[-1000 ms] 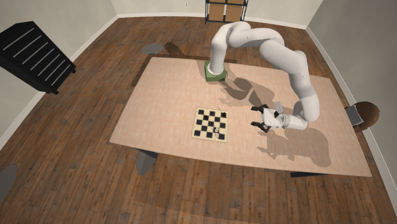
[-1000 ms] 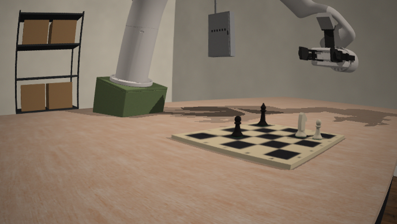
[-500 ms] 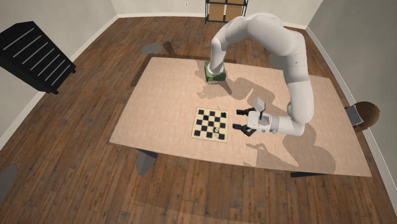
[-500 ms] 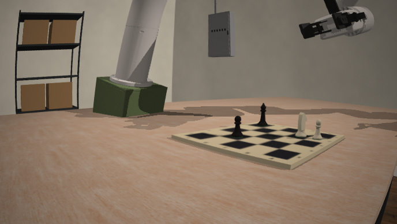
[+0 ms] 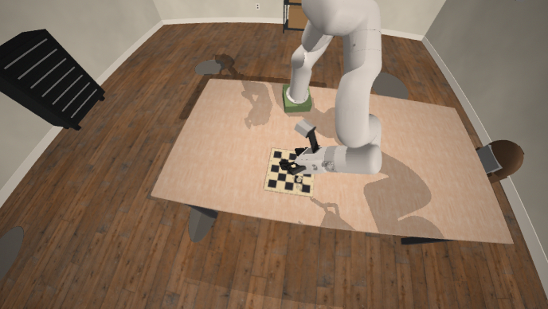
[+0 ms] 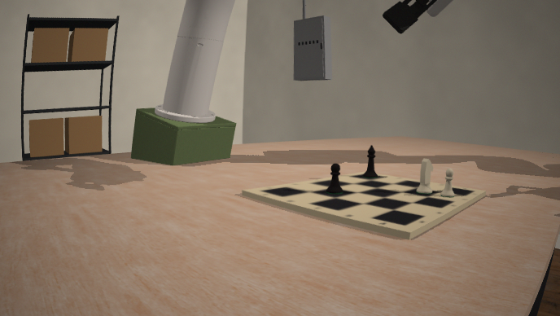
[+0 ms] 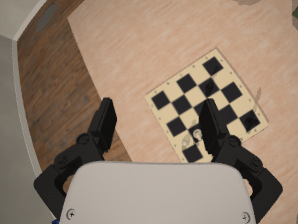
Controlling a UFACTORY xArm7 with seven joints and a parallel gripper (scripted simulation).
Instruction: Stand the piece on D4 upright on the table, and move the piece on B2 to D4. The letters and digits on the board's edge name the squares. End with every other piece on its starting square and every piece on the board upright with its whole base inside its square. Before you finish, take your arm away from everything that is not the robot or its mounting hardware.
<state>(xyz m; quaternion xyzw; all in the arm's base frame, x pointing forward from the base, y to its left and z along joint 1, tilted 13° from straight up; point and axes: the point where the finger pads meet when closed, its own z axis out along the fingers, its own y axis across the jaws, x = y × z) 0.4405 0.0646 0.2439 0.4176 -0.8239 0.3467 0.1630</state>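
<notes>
Now: the black pawn 9 cm behind my hand, 4 cm to the right of it and 20 cm below it. Also, from my hand: chessboard: 5 cm behind, 22 cm below; then white pawn: 1 cm ahead, 5 cm to the left, 20 cm below; then white knight: 2 cm behind, 5 cm to the left, 20 cm below.
</notes>
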